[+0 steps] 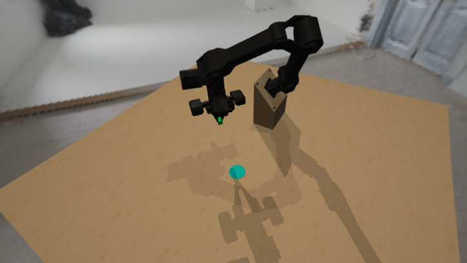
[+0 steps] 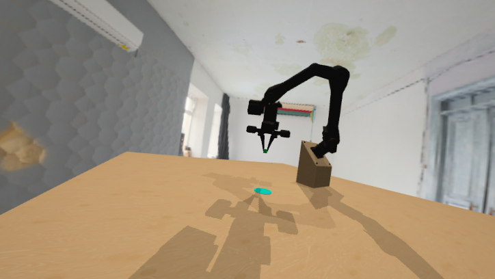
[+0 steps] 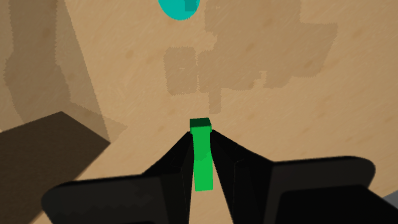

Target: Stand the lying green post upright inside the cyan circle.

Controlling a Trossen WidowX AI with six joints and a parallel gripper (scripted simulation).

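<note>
Now: the green post 20 mm behind my gripper tip and 10 mm to the right of it. The rest, counted from my gripper tip: cyan circle: 130 mm below, 110 mm to the left, 100 mm ahead.
</note>
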